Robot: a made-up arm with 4 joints.
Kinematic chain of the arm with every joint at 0, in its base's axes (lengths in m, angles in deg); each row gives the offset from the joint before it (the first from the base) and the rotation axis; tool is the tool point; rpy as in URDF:
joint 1: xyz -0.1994 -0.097 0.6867 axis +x
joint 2: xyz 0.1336 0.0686 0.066 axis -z
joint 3: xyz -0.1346 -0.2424 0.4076 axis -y
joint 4: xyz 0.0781 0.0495 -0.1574 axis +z
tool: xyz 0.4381 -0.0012 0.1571 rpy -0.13 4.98 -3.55
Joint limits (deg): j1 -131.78..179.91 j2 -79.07..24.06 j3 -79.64..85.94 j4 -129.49..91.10
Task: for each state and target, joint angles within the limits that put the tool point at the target. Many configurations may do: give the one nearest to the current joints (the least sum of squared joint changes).
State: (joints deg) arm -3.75 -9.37 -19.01 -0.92
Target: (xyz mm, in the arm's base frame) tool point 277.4 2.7 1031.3
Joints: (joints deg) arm -1.50 -11.75 -14.88 19.43
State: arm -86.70 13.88 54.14 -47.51
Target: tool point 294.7 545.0 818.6
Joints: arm -103.47 -5.79 14.71 -25.27
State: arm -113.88 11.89 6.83 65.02
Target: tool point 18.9 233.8 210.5
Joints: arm -115.26 6.49 8.53 74.56
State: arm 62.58 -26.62 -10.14 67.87
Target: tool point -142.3 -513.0 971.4
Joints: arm 90.78 -32.90 -17.79 73.93
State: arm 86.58 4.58 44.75 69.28
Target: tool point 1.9 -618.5 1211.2
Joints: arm 64.99 5.20 50.07 61.51
